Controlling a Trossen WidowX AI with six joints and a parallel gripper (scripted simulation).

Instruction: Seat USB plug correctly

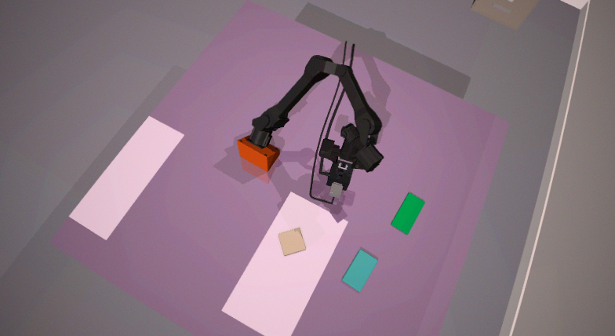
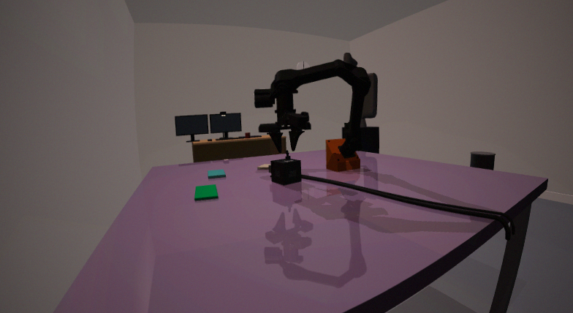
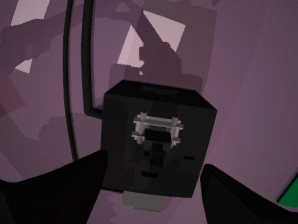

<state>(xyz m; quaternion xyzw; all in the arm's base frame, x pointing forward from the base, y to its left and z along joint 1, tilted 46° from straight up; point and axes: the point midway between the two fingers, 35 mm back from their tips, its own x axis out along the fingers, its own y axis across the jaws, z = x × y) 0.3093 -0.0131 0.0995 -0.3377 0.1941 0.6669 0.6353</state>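
The usb plug is 2 cm below my gripper tip. From my gripper tip the other things lie so: teal tile (21 cm ahead, 28 cm to the right, 10 cm below); tan tile (4 cm behind, 30 cm to the right, 10 cm below); green tile (29 cm ahead, 1 cm to the right, 10 cm below).
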